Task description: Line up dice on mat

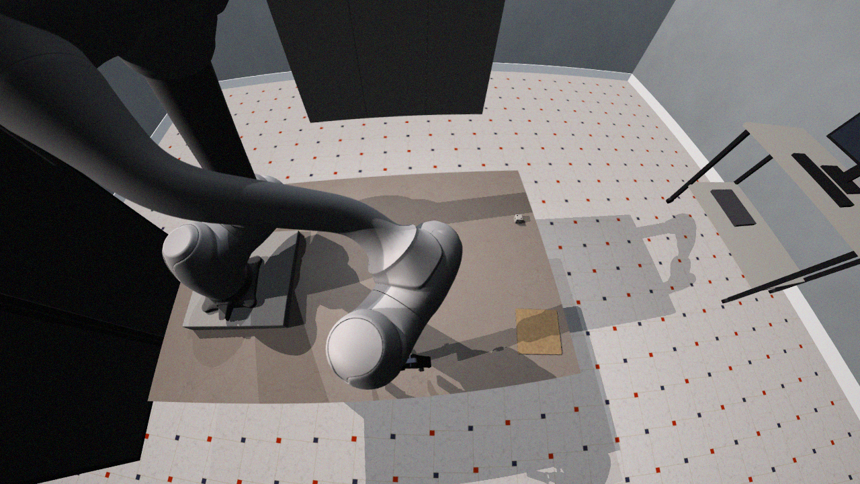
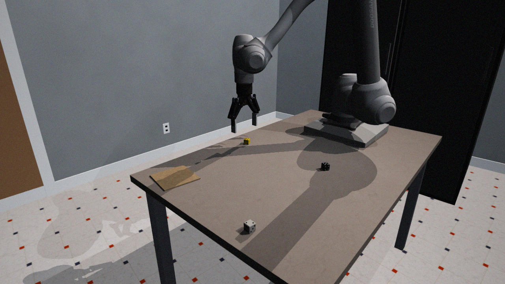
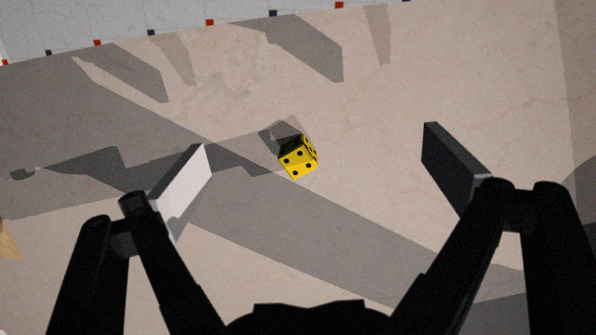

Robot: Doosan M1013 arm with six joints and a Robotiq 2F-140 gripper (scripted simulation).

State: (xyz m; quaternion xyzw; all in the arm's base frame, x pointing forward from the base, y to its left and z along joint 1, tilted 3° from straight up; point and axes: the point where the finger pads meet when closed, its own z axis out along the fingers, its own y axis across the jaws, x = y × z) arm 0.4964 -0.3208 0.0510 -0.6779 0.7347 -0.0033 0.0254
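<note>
Right now my hand is 2 cm short of the yellow die, 3 cm to the right of it and 6 cm above it. Also, from my hand: tan mat: 45 cm ahead, 3 cm to the left, 7 cm below; black die: 4 cm ahead, 45 cm to the left, 6 cm below; grey die: 52 cm ahead, 43 cm to the left, 6 cm below.
</note>
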